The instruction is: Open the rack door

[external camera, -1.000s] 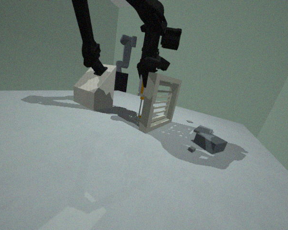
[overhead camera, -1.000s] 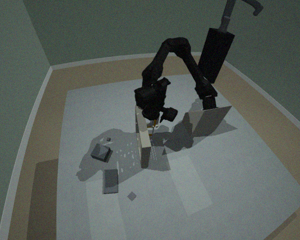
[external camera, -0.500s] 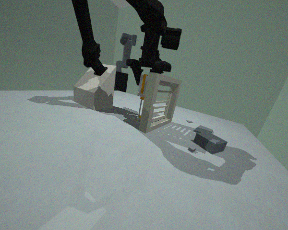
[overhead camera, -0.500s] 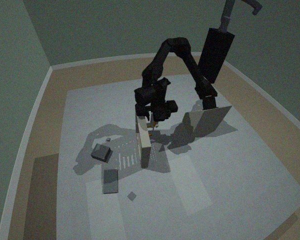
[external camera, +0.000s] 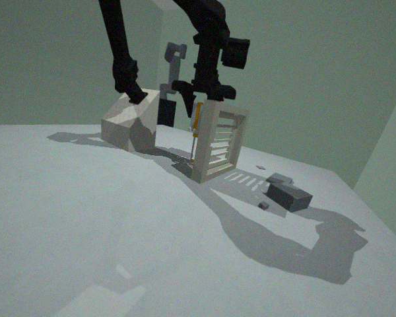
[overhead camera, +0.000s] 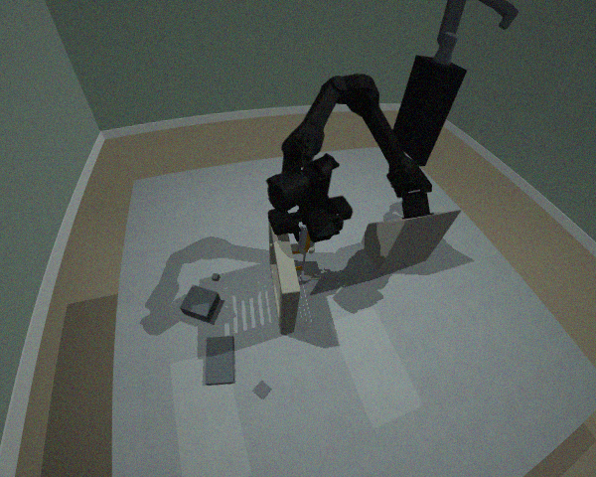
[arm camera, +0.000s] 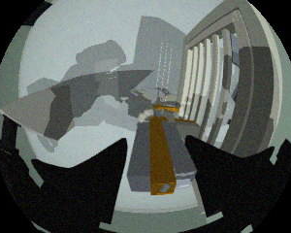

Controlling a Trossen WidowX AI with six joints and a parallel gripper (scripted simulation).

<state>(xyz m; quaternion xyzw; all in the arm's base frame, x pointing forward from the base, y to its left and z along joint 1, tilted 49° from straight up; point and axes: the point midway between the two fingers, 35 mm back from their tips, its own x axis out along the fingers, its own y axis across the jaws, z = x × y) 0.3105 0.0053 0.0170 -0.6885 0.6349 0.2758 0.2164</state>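
The upright handle lies 1 cm to the left of my gripper tip and 3 cm below it. From my gripper tip the other things lie so: grey box: 30 cm ahead, 5 cm to the left, 14 cm below; then flat grey slab: 26 cm ahead, 20 cm to the left, 16 cm below.
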